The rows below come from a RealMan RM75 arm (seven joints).
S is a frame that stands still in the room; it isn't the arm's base.
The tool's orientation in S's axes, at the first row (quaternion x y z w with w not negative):
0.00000, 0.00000, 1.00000, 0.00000
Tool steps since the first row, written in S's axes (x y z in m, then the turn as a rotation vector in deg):
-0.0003, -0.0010, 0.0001, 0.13, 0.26, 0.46
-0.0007, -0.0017, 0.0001, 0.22, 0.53, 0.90
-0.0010, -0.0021, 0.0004, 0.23, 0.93, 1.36
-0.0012, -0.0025, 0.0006, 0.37, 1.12, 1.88
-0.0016, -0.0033, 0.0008, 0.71, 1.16, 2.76
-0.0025, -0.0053, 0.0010, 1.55, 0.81, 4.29
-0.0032, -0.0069, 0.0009, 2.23, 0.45, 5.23
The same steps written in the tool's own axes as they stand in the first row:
0.0003, 0.0010, 0.0001, -0.13, -0.26, 0.46
0.0007, 0.0017, 0.0001, -0.22, -0.53, 0.90
0.0010, 0.0021, 0.0004, -0.23, -0.93, 1.36
0.0012, 0.0025, 0.0006, -0.37, -1.12, 1.88
0.0016, 0.0033, 0.0008, -0.71, -1.16, 2.76
0.0025, 0.0053, 0.0010, -1.55, -0.81, 4.29
0.0032, 0.0069, 0.0009, -2.23, -0.45, 5.23

